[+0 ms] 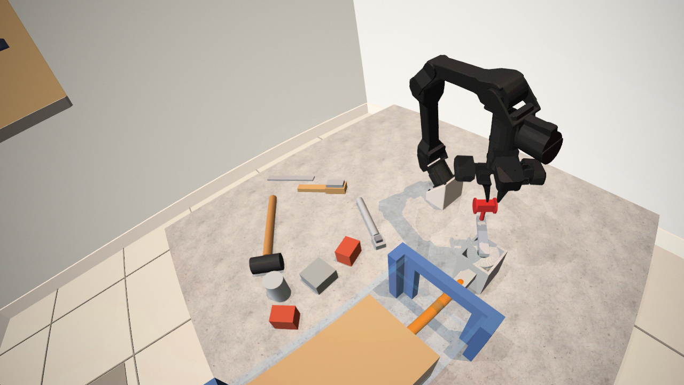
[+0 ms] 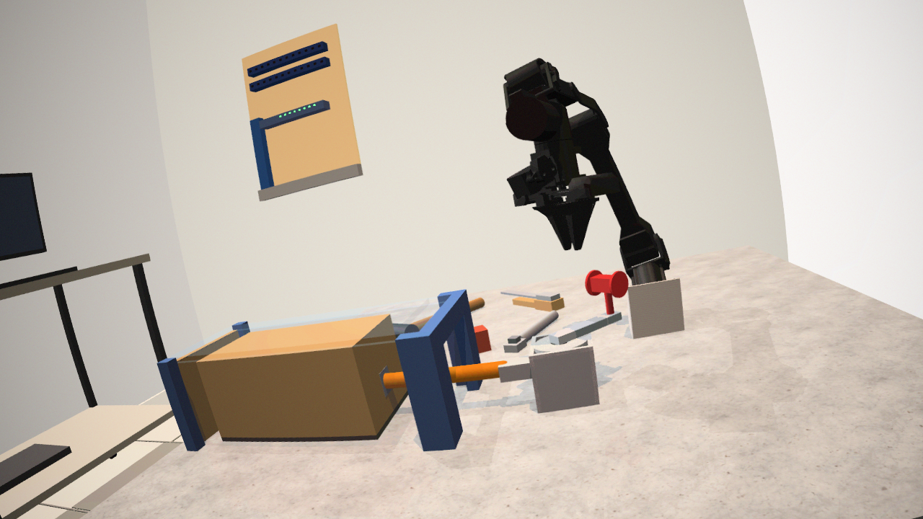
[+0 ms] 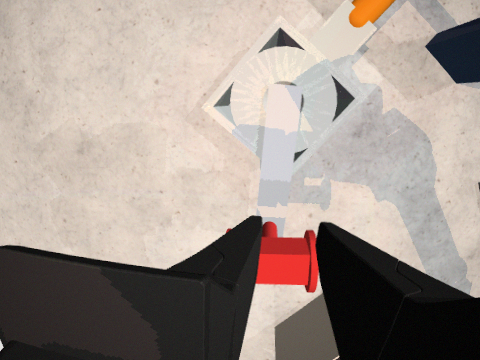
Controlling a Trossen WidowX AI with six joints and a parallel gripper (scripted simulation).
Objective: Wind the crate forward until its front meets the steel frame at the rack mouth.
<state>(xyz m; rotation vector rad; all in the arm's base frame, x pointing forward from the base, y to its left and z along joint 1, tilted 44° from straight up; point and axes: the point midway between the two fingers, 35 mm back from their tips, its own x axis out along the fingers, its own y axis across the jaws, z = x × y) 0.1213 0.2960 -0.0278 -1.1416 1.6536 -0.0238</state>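
The red knob is 80 mm below my gripper tip, 40 mm behind it and 30 mm to the right of it. Also, from my gripper tip: blue steel frame: 190 mm ahead, 110 mm below, 40 mm to the left; grey winch: 180 mm below, 20 mm to the left, 20 mm ahead; crank handle: 110 mm below, 10 mm to the right, 10 mm behind.
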